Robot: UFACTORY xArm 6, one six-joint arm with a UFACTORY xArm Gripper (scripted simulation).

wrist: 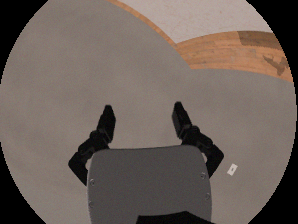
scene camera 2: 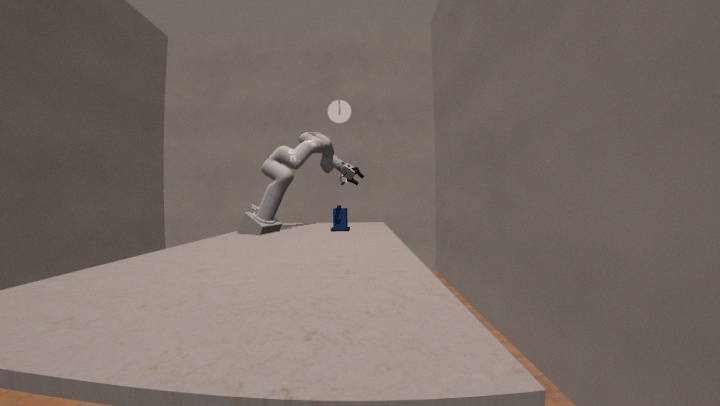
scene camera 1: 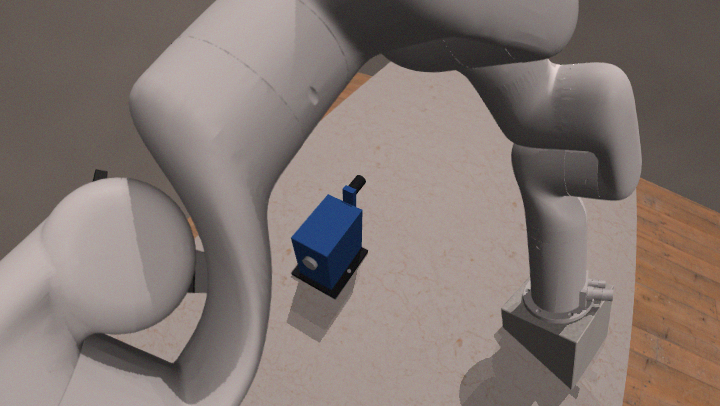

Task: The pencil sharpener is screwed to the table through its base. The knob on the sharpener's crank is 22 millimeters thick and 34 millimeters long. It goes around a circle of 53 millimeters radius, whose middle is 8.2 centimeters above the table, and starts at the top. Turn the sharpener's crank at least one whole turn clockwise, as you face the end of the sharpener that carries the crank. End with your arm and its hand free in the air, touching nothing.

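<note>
Blue pencil sharpener [scene camera 1: 330,240] seen. My gripper [wrist: 143,110] seen too.
</note>
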